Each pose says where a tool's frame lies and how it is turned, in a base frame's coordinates. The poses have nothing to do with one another.
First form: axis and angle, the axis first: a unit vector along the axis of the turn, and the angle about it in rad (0 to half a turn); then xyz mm.
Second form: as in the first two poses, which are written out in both.
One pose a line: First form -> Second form
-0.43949 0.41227 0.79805 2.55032 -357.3 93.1 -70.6 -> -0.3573 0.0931 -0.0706 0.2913 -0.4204 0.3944 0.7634
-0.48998 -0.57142 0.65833 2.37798 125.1 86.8 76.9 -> 0.1251 0.0868 0.0769 0.3726 -0.4547 -0.5303 0.6109
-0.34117 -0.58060 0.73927 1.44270 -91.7 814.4 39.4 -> -0.0917 0.8144 0.0394 0.7509 -0.2253 -0.3834 0.4882
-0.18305 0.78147 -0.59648 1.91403 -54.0 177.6 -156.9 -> -0.0540 0.1776 -0.1569 0.5760 -0.1496 0.6388 -0.4876
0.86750 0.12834 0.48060 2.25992 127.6 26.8 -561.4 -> 0.1276 0.0268 -0.5614 0.4267 0.7846 0.1161 0.4347
